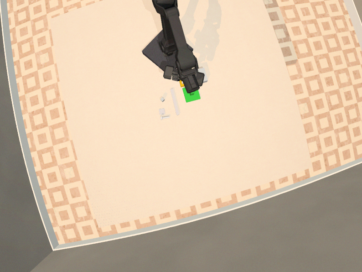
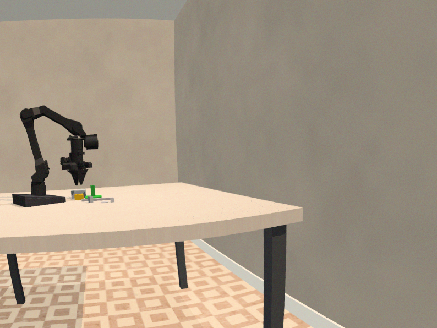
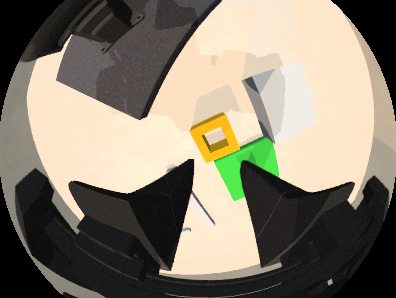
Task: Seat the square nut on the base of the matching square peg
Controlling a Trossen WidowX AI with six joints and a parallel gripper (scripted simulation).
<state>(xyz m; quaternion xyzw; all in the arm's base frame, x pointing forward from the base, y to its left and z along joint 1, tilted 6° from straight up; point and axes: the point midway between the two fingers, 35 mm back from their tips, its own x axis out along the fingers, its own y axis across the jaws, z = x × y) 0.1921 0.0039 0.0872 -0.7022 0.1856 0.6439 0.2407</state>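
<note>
Now: the grey block 10 cm to the left of my hand and 8 cm below it. From my hand the other things lie so: long strip: 8 cm ahead, 8 cm to the right, 10 cm below.
</note>
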